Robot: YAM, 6 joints.
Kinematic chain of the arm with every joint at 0, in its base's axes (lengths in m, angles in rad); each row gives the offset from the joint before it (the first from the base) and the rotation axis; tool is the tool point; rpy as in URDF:
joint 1: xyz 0 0 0.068 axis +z
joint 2: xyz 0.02 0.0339 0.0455 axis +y
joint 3: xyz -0.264 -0.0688 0 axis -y
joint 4: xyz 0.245 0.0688 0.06 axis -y
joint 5: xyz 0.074 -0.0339 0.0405 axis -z
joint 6: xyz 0.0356 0 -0.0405 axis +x
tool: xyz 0 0 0 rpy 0 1.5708 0
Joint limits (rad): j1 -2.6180..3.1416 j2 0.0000..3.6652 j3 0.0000..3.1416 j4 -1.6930..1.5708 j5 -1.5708..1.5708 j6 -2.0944..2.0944
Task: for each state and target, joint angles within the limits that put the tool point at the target. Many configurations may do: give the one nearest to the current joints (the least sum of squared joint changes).
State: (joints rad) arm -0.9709 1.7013 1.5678 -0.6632 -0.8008 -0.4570
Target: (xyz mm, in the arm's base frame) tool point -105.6 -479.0 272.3
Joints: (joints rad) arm -1.8345 2.1245 1.8750 -0.4273 -0.6998 -0.4570
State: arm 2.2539 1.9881 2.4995 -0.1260 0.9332 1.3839
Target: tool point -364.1 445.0 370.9
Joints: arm 2.2953 2.5506 2.6764 0.0724 0.6758 1.3839
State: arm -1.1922 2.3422 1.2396 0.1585 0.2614 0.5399
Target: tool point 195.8 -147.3 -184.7
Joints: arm -0.6206 2.9079 1.0459 0.1159 0.1687 0.5399
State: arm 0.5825 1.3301 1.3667 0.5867 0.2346 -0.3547
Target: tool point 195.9 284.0 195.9
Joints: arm 0.9871 1.6239 0.8013 0.4218 0.1967 -0.3547
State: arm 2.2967 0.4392 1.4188 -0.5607 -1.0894 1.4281
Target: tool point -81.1 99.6 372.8
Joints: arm 2.0156 0.7047 0.9745 -0.6558 -1.0209 1.4281
